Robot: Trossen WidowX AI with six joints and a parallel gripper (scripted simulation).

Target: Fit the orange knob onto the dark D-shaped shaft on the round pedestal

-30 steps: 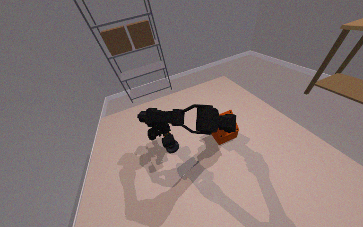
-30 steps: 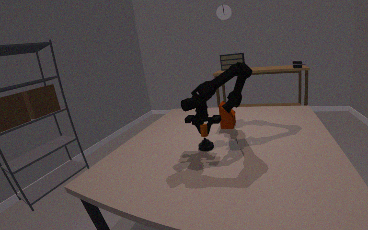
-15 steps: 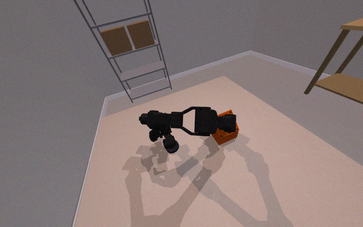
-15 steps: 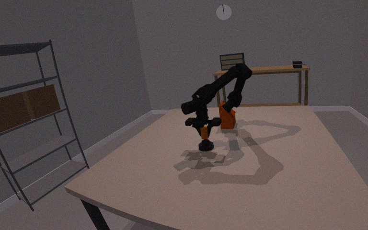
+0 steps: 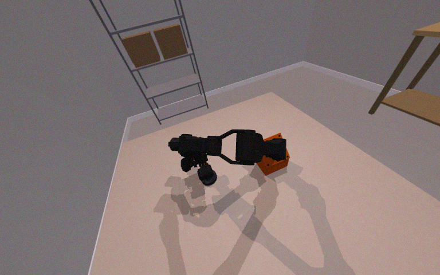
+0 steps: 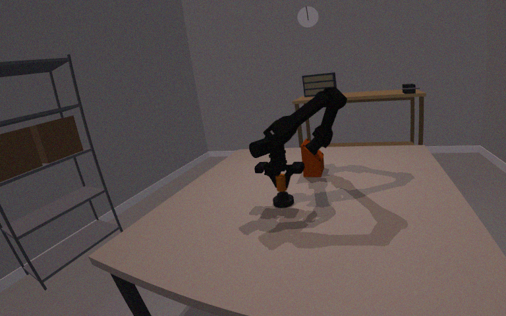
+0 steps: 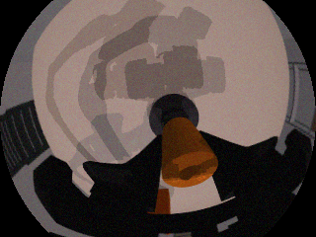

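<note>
My gripper tip is 20 mm below the orange knob. Also, from my gripper tip: dark round pedestal 40 mm below.
</note>
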